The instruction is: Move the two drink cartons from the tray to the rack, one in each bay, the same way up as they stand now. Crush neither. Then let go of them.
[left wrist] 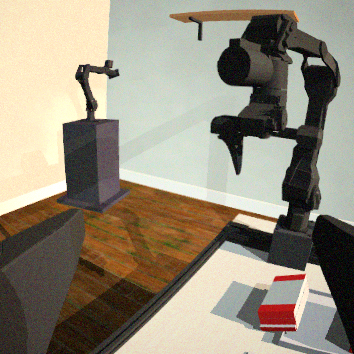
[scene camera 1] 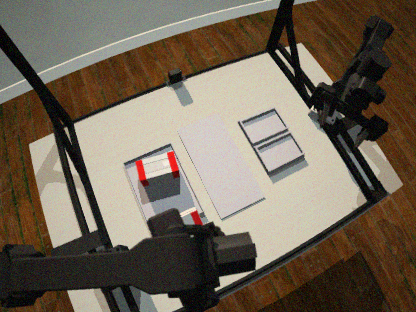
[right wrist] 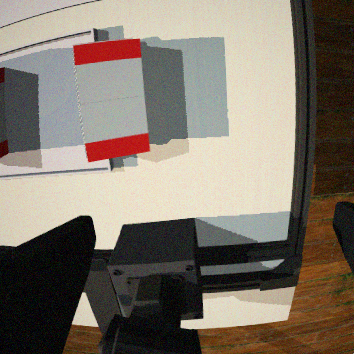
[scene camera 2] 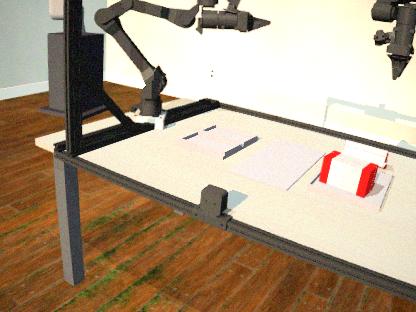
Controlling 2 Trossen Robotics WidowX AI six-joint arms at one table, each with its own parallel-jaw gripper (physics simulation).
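Pixels of known places: left gripper, fingertip midpoint: (left wrist: 203,225) (scene camera 1: 338,137) (scene camera 2: 268,22); right gripper, fingertip midpoint: (left wrist: 262,178) (right wrist: 218,222) (scene camera 2: 395,78); left arm's base, link origin: (scene camera 2: 149,113); right arm's base, link origin: (left wrist: 295,225) (right wrist: 157,295).
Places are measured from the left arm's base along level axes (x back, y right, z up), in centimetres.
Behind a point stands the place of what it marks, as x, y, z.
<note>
Two white drink cartons with red ends stand in the tray (scene camera 1: 185,192) {-55.3, 26.5, -3.0} (scene camera 2: 382,187) {-65.1, 36.5, -3.0} (right wrist: 57,100) {-61.0, 27.5, -3.0}. One carton (scene camera 1: 158,169) {-55.2, 36.1, 3.7} (scene camera 2: 348,172) {-53.2, 40.2, 1.9} is at the tray's back in scene camera 1. The other carton (scene camera 1: 191,216) {-61.3, 20.1, 3.0} (scene camera 2: 367,152) {-64.3, 24.1, 1.8} (left wrist: 282,302) {-62.4, 19.2, 2.5} (right wrist: 112,100) {-65.9, 20.5, 2.2} is at the opposite end, partly hidden by the right arm there, and looks slightly askew in the right wrist view. The two-bay rack (scene camera 1: 272,138) {-22.9, 12.1, -2.6} (scene camera 2: 235,151) {-27.6, 19.8, -3.1} holds no carton. My right gripper (scene camera 2: 396,78) {-72.5, 14.5, 22.1} (right wrist: 218,222) {-72.5, 14.5, 22.1} is open and empty, high above the tray side. My left gripper (scene camera 2: 269,22) {-35.0, 0.1, 32.7} (left wrist: 203,225) {-35.0, 0.1, 32.7} is open and empty, high up beyond the rack.
A flat pale panel (scene camera 1: 220,165) (scene camera 2: 280,162) lies between the tray and the rack. A small black block (scene camera 1: 175,76) {-22.3, 53.8, 0.6} (scene camera 2: 214,200) {-21.3, 56.2, 0.2} stands at the table edge. Dark frame rails and posts border the table.
</note>
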